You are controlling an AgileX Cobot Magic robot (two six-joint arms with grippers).
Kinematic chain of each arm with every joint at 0, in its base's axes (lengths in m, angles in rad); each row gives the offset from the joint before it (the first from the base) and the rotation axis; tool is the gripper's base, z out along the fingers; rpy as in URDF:
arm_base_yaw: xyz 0 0 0.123 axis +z
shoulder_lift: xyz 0 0 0 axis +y
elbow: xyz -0.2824 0 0.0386 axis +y
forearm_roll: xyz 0.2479 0 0.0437 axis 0.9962 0 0.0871
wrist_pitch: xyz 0 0 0 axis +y
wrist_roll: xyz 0.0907 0 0.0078 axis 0.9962 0 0.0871
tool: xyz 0 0 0 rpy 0 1.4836 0
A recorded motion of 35 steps. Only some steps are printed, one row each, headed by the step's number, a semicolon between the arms.
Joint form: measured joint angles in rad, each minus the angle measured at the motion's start. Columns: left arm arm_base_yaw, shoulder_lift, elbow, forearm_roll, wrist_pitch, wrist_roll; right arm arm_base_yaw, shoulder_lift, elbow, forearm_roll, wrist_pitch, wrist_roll.
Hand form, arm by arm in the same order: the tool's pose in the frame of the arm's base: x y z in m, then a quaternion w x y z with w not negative. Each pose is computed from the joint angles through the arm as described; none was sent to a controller.
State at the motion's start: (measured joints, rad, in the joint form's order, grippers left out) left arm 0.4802 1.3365 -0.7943 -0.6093 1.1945 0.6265; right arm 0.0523 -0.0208 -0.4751 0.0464 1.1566 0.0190
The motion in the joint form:
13: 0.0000 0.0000 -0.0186 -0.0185 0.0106 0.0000; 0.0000 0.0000 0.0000 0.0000 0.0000 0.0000
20: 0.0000 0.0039 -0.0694 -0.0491 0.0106 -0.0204; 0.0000 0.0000 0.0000 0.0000 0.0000 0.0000
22: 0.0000 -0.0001 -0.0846 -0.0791 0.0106 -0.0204; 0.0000 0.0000 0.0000 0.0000 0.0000 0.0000
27: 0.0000 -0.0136 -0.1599 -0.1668 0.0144 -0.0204; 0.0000 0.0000 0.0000 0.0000 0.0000 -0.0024
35: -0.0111 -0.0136 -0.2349 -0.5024 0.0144 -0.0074; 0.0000 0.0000 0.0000 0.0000 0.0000 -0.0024
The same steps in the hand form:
13: 0.2083 0.0522 0.2444 0.12079 -0.05074 0.95681 -0.25951; -0.0097 0.0034 0.2627 0.47698 -0.01657 0.87784 0.04014
20: 0.2173 0.0545 0.2573 0.14567 -0.05943 0.95186 -0.26308; -0.0097 0.0034 0.2627 0.47698 -0.01657 0.87784 0.04014
22: 0.2202 0.0538 0.2634 0.16087 -0.06193 0.94712 -0.27066; -0.0097 0.0034 0.2627 0.47698 -0.01657 0.87784 0.04014
27: 0.2307 0.0529 0.2903 0.21737 -0.06121 0.93060 -0.28808; -0.0097 0.0034 0.2627 0.47703 -0.01763 0.87782 0.03957
35: 0.2502 0.0412 0.3328 0.31860 -0.08407 0.85560 -0.39923; -0.0097 0.0034 0.2627 0.47703 -0.01763 0.87782 0.03957

